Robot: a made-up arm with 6 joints.
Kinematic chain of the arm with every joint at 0, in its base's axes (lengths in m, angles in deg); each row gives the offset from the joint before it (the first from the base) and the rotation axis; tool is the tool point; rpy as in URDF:
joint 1: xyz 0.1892 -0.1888 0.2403 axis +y
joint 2: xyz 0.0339 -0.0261 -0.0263 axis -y
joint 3: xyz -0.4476 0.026 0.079 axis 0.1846 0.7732 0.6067
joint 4: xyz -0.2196 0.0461 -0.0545 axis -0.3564 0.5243 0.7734
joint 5: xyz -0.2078 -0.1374 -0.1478 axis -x
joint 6: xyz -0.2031 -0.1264 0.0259 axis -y
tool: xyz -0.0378 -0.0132 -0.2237 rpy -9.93 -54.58 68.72
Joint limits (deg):
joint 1: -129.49..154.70
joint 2: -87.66..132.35
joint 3: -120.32..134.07
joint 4: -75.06..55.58
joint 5: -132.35..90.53
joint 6: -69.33..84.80
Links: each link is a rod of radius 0.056 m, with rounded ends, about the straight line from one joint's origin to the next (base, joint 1, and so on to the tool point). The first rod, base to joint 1, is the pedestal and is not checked.
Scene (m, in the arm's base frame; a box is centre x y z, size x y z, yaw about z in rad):
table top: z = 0
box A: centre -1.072 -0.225 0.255 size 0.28 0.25 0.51 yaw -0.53
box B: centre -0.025 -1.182 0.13 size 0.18 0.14 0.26 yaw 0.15
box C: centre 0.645 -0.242 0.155 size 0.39 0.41 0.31 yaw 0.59
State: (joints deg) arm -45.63 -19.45 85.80 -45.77 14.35 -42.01
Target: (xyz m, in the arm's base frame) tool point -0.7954 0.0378 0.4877
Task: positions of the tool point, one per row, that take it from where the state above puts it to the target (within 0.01 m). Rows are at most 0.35 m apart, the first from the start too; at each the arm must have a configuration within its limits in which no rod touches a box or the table.
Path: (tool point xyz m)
1: -0.9923 -0.5805 0.4265
2: -0.9378 -0.4518 0.6994
3: -0.7836 -0.3376 0.9458
4: -0.8394 -0.2382 0.8305
5: -0.8589 -0.1384 0.7098
6: -0.8428 -0.0447 0.5926
7: -0.7954 0.0378 0.4877

